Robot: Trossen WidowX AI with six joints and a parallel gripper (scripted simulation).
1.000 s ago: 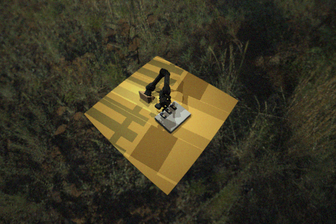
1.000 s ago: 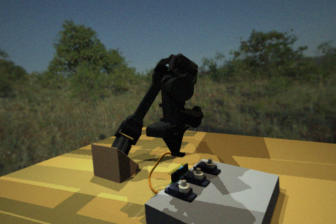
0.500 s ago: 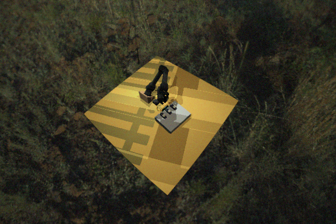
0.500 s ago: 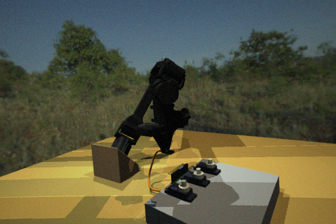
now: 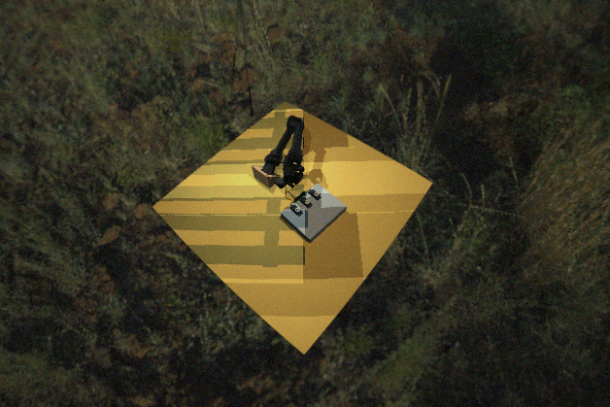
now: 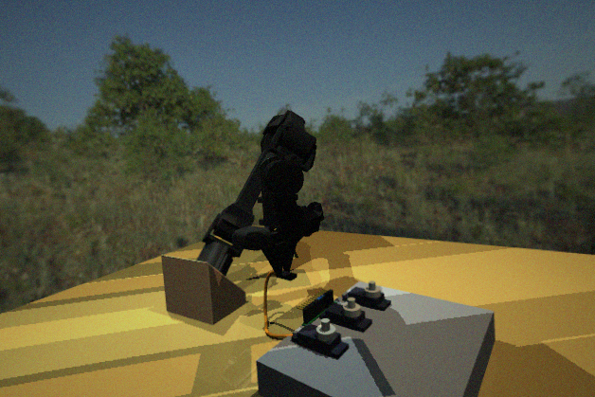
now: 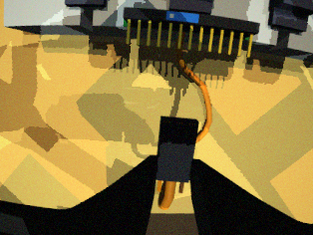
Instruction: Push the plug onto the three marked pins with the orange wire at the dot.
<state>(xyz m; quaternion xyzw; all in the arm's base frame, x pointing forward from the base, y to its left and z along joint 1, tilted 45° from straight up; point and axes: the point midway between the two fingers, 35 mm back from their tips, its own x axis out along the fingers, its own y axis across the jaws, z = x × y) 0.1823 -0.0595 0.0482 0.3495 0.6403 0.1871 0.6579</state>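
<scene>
My gripper tip is now 8 cm short of the dark strip, 2 cm to the left of it and 4 cm above it. Also, from my gripper tip: servo (13 cm ahead, 3 cm to the right, 5 cm below); grey printed holder (23 cm ahead, 5 cm to the right, 8 cm below).
</scene>
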